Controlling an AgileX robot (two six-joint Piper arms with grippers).
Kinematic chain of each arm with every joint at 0, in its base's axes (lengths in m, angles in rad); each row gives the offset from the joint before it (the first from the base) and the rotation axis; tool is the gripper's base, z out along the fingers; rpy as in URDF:
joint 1: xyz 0 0 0.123 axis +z
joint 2: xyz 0 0 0 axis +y
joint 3: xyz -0.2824 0 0.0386 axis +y
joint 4: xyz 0.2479 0 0.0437 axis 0.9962 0 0.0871
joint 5: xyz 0 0 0 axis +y
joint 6: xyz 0.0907 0 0.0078 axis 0.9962 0 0.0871
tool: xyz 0 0 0 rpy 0 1.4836 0
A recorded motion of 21 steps. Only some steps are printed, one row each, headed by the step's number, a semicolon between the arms.
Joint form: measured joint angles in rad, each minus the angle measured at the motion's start. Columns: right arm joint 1, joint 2, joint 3, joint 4, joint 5, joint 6; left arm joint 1, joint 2, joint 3, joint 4, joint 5, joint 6.
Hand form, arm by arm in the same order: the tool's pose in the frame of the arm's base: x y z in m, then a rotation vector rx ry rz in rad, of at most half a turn. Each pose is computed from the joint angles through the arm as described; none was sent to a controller.
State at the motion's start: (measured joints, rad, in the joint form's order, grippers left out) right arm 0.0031 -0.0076 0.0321 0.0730 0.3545 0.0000; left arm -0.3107 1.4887 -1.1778 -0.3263 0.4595 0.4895
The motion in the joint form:
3: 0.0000 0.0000 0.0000 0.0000 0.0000 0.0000; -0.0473 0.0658 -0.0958 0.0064 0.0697 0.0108
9: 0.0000 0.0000 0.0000 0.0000 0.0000 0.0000; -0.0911 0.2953 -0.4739 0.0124 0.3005 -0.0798
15: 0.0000 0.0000 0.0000 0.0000 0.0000 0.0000; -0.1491 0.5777 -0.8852 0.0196 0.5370 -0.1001
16: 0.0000 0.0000 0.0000 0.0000 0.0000 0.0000; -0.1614 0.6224 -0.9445 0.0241 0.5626 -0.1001
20: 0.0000 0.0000 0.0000 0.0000 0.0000 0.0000; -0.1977 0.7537 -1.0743 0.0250 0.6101 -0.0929
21: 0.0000 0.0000 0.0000 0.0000 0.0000 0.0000; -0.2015 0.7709 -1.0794 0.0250 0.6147 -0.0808
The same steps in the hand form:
3: 0.0533 0.0025 0.1708 0.0433 1.8618 0.0732; 0.3255 -0.1372 0.3212 0.7302 2.1527 -0.2529
9: 0.0533 0.0025 0.1708 0.0433 1.8618 0.0732; 0.3717 -0.1790 0.3388 0.7751 2.2260 -0.3612
15: 0.0533 0.0025 0.1708 0.0433 1.8618 0.0732; 0.4124 -0.2300 0.3274 0.9266 2.2868 -0.4200
16: 0.0533 0.0025 0.1708 0.0433 1.8618 0.0732; 0.4171 -0.2390 0.3226 0.9541 2.2889 -0.4220
20: 0.0533 0.0025 0.1708 0.0433 1.8618 0.0732; 0.4289 -0.2662 0.2944 1.0336 2.3106 -0.4366
21: 0.0533 0.0025 0.1708 0.0433 1.8618 0.0732; 0.4302 -0.2691 0.2870 1.0573 2.3171 -0.4337

